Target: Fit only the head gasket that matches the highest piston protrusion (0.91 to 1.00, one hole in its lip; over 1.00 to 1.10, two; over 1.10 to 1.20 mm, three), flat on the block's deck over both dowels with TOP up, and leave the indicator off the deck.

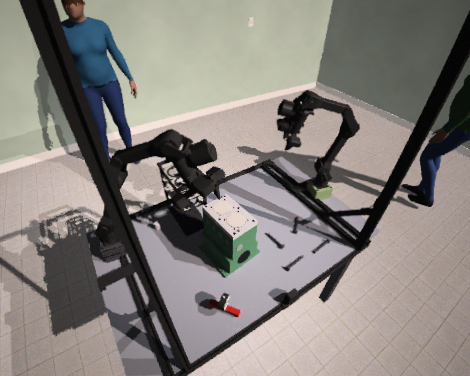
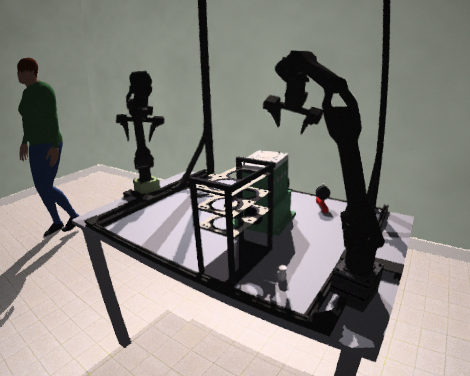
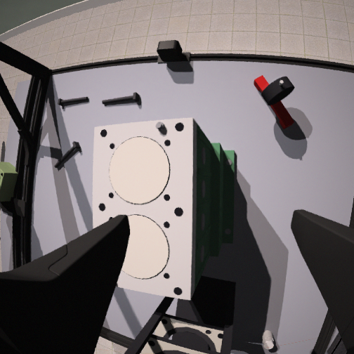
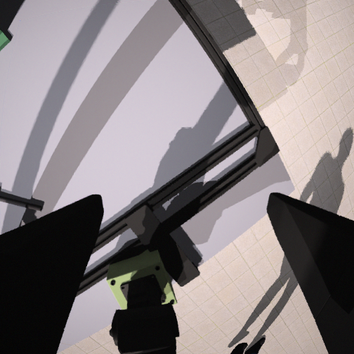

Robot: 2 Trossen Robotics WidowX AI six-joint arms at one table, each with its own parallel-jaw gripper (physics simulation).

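Frame: origin at the left arm's base, x ahead, y left, z up, level; metres.
Seen in the pictures: left gripper, between the fingertips: (image 1: 209,206) (image 2: 289,130); right gripper, between the fingertips: (image 1: 284,144) (image 2: 138,141); left arm's base, origin of its link: (image 1: 111,238) (image 2: 359,267); right arm's base, origin of its link: (image 1: 320,184) (image 2: 145,179).
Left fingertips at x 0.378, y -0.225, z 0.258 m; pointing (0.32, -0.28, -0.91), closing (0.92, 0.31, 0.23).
Offsets run from my left fingertips to a thing's middle.
The green engine block @[0.085 m ahead, 0.036 m left, 0.222 m down] (image 1: 220,252) (image 2: 281,190) (image 3: 202,190) stands upright on the table; its pale deck (image 3: 145,210) shows two round piston tops and one dowel (image 3: 161,128) near a corner. No gasket lies on the deck. Pale gaskets lie in tiers in the black rack @[0.033 m back, 0.302 m left, 0.200 m down] (image 2: 230,245) beside the block; their lip holes and markings are too small to read. The indicator, a red bar with a round black dial @[0.033 m back, 0.200 m right, 0.293 m down] (image 1: 232,311) (image 2: 321,204) (image 3: 281,114), lies on the table, off the deck. My left gripper (image 2: 290,129) (image 3: 212,221) is open above the block. My right gripper (image 2: 139,139) (image 4: 186,203) is open, high and away from it.
Several black bolts @[0.318 m ahead, 0.138 m right, 0.338 m down] (image 1: 293,263) (image 3: 121,99) lie beside the block. A small white cylinder @[0.185 m back, 0.285 m left, 0.326 m down] (image 1: 156,226) (image 2: 282,275) (image 3: 268,340) stands near the rack. A dark small box (image 1: 288,297) (image 3: 170,50) sits at the table edge. Black frame posts rise around the table.
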